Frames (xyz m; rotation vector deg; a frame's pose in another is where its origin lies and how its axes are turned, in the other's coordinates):
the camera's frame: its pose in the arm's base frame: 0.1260 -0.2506 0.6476 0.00 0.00 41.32
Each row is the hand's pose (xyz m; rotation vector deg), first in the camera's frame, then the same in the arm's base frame.
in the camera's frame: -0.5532 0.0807 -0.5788 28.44 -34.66 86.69
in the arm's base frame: -0.3428 -0.5552 0.0688 43.80 -25.26 125.46
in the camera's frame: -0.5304 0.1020 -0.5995 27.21 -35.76 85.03
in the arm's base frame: -0.3397 -0.5242 0.0481 42.85 -26.85 123.80
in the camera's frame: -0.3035 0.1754 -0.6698 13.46 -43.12 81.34
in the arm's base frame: -0.2177 -0.3193 -0.0222 31.15 -39.87 120.11
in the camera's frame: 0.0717 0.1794 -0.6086 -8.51 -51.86 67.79
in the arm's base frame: 0.0614 -0.0685 0.0390 11.38 -56.75 105.75
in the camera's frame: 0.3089 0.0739 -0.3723 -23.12 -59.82 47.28
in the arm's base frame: 0.3092 0.0089 0.2753 -0.57 -68.93 83.77
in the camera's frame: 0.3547 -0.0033 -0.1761 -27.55 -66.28 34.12
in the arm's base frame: 0.3946 -0.0189 0.4715 -2.53 -75.94 69.50
